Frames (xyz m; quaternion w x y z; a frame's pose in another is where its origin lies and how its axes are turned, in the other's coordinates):
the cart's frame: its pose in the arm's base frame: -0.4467 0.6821 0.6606 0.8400 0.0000 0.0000 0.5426
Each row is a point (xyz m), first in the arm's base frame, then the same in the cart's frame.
Working: the arm's base frame: its pose in the cart's frame: -0.4381 -0.6877 -0.6606 0.8400 0.0000 0.0000 -0.5426

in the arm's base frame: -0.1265 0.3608 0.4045
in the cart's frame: -0.1612 -0.4240 -0.2561
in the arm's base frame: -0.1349 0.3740 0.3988
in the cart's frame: -0.1526 -0.4109 -0.2618
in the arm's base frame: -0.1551 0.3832 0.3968
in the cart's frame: -0.1526 -0.3887 -0.2638
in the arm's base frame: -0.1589 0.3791 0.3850
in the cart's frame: -0.1579 -0.3869 -0.2756
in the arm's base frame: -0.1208 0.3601 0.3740
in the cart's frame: -0.1595 -0.4295 -0.2866
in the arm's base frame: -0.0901 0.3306 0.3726
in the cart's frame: -0.1738 -0.4696 -0.2880
